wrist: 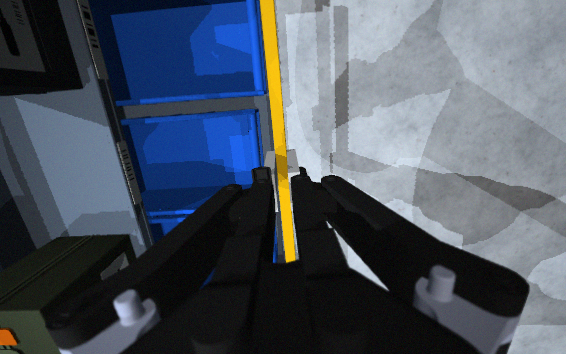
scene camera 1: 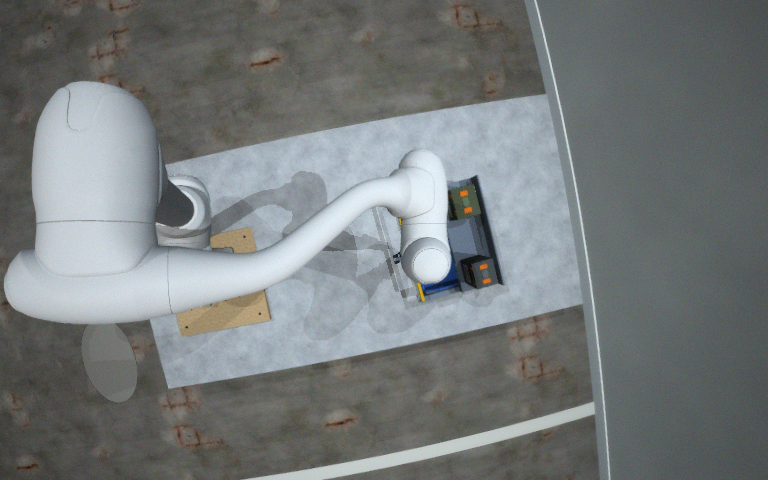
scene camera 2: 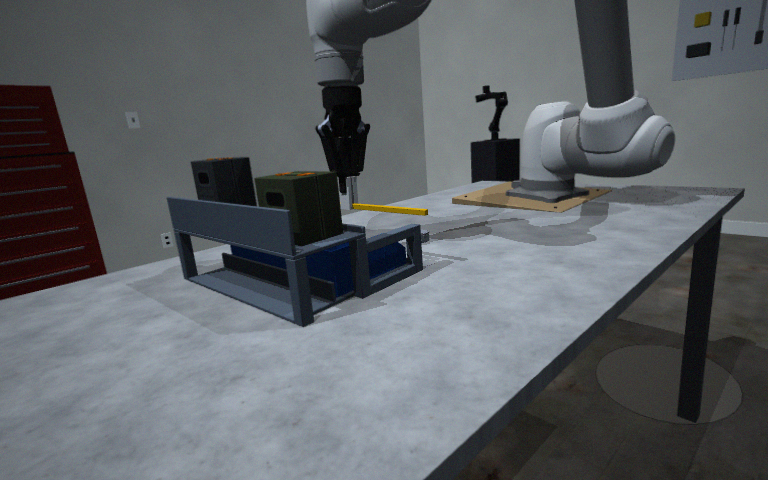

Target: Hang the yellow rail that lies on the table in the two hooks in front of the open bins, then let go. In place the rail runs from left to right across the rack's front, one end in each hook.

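Places are measured from the arm's base along level axes (x ahead, y left, z up), in centimetres.
Pixels of known places: gripper, between the fingertips: (wrist: 282, 164) (scene camera 2: 349, 208); arm's base, origin of its link: (scene camera 2: 546, 194).
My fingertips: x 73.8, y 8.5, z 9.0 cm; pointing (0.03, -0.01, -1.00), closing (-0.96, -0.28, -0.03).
Ahead of a thing's pixels: the offset from my fingertips to its top centre. "pt": to the spot under its first point. Level surfaces: height alone.
The yellow rail {dx -0.2, dy +0.7, dz +1.2 cm} (scene camera 1: 421, 292) (scene camera 2: 390, 209) (wrist: 274, 85) is held between the narrow fingertips of my gripper (scene camera 2: 351, 203) (wrist: 282, 164), which is shut on it. In scene camera 2 the rail is level and above the height of the rack's front frame. In the wrist view it runs along the front of the blue bins {dx +12.8, dy -8.3, dz -1.9 cm} (scene camera 1: 446, 281) (scene camera 2: 387, 258) (wrist: 175, 60). The grey rack (scene camera 1: 491, 232) (scene camera 2: 229, 221) (wrist: 190, 106) stands on the table. A small grey piece {pt dx -4.7, dy +18.7, dz -3.9 cm} (scene camera 2: 424, 237), seemingly a hook, sticks out at the rack's front. The other hook is not clearly visible. In scene camera 1 the arm hides the rail's middle.
A green box {dx +16.6, dy +16.0, dz +9.9 cm} (scene camera 1: 465, 202) (scene camera 2: 297, 206) (wrist: 75, 270) and a dark grey box {dx +22.2, dy -6.4, dz +12.4 cm} (scene camera 1: 480, 271) (scene camera 2: 222, 180) (wrist: 37, 45) stand on the rack's upper shelf. The arm's base stands on a wooden board (scene camera 1: 226, 322) (scene camera 2: 481, 199) on the table {dz -10.0 cm} (scene camera 1: 498, 124) (scene camera 2: 226, 396).
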